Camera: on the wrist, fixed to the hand. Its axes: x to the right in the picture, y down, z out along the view.
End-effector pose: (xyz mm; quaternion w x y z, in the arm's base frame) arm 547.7 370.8 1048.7 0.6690 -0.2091 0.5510 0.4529
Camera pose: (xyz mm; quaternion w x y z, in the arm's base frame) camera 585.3 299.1 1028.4 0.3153 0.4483 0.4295 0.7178
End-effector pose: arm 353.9 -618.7 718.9 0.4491 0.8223 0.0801 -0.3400
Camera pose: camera 336.0 -542.3 690.4 0.4178 0.6049 -0.6637 -0.1382
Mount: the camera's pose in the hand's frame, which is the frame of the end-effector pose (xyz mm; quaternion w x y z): -8.8 -71.9 -41.5 0.6789 0.1648 -0.2395 0.6742
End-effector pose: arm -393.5 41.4 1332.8 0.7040 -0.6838 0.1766 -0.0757
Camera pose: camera -406.6 1.8 1405.1 0.6839 -0.2473 0.3998 0.5579
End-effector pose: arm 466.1 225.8 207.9 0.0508 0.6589 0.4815 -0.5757
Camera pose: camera 446.8 284.7 263.8 0.4294 0.6425 -0.2244 -0.5938
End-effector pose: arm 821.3 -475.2 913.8 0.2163 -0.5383 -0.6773 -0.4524
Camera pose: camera 749.6 -515.8 900.2 0.3784 -0.8948 -0.2233 0.0792
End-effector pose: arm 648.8 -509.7 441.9 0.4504 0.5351 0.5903 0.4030
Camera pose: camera 589.7 -525.6 385.1 0.0873 0.9320 -0.0015 0.3518
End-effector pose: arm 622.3 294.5 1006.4 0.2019 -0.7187 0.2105 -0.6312
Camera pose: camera 583.5 358.1 1044.2 0.7315 -0.4639 0.4751 -0.1550
